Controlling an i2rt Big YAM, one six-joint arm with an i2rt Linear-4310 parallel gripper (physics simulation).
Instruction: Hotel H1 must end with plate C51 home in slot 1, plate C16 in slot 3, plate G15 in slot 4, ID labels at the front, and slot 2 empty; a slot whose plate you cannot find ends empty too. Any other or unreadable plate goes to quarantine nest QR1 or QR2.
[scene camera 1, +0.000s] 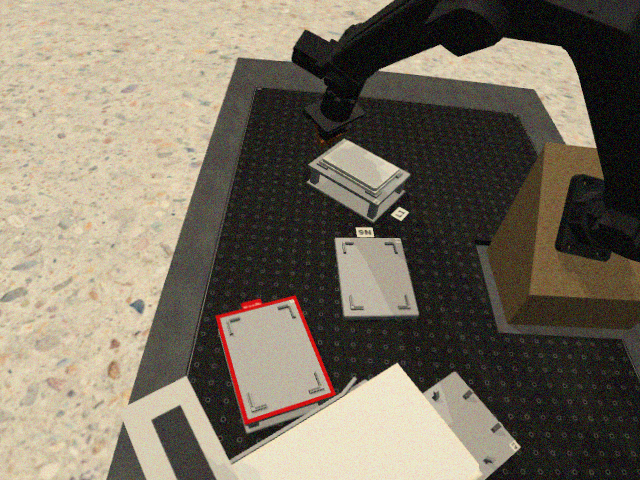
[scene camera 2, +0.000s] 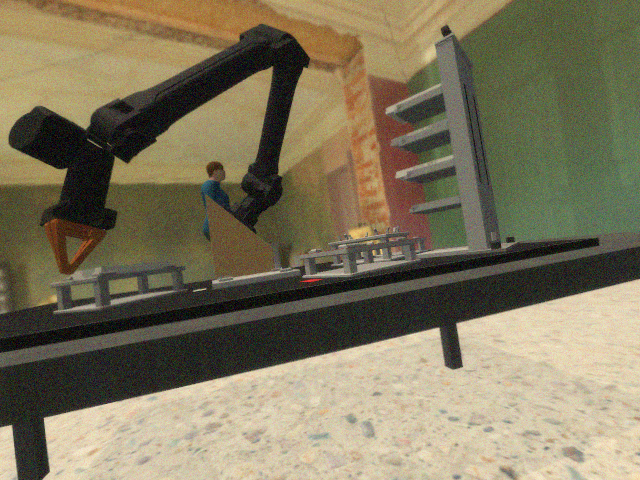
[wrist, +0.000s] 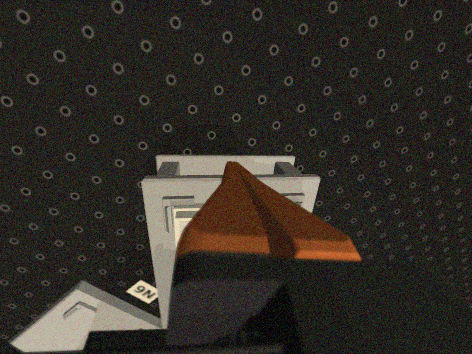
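Pixels of known places: gripper, fingertip midpoint: (scene camera 1: 321, 146) (scene camera 2: 66, 274) (wrist: 230, 170); arm's base at its link origin: (scene camera 1: 587, 218) (scene camera 2: 237, 223).
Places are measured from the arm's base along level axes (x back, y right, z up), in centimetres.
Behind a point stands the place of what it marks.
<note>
A pale plate (scene camera 1: 359, 162) {x -35.2, y 17.5, z -9.9 cm} (wrist: 184, 227) {x -41.4, y 17.2, z -9.9 cm} lies on a raised grey stand (scene camera 1: 315, 164) {x -43.5, y 16.7, z -11.3 cm} (scene camera 2: 116, 300) {x -34.5, y 19.2, z -15.8 cm} (wrist: 154, 250) {x -40.0, y 13.6, z -11.3 cm}; no plate ID is readable. My gripper (scene camera 1: 324, 138) {x -43.1, y 21.5, z -10.3 cm} (scene camera 2: 67, 271) {x -43.1, y 21.5, z -10.3 cm} (wrist: 230, 170) {x -43.1, y 21.5, z -10.3 cm} is shut and empty, its orange fingertips together close to the stand's far end, near plate height in scene camera 2. Any contact is unclear. The fingers hide much of the plate in the wrist view. A grey tower (scene camera 2: 467, 155) {x -46.8, y -44.7, z 0.9 cm} with several shelves stands at the right in scene camera 2; the upper three look thicker than the lowest. Slot labels and plate IDs on it are unreadable.
A flat nest (scene camera 1: 377, 276) {x -30.0, y -5.3, z -15.1 cm} (wrist: 47, 332) {x -34.8, y -5.0, z -15.1 cm} lies by the N6 label (scene camera 1: 364, 232) {x -32.5, y 5.4, z -16.3 cm} (wrist: 143, 291) {x -32.6, y 5.4, z -16.3 cm}. A red-rimmed nest (scene camera 1: 273, 356) {x -44.2, y -23.8, z -12.3 cm} stands near a large cream panel (scene camera 1: 361, 434) {x -35.7, y -42.4, z 16.7 cm}. Another grey stand (scene camera 1: 467, 408) {x -18.4, y -28.2, z -10.3 cm} shows behind that panel. A brown wedge block (scene camera 1: 563, 222) {x -4.3, y -1.7, z -0.1 cm} (scene camera 2: 232, 242) {x -8.3, y 1.1, z -6.3 cm} bears the arm.
</note>
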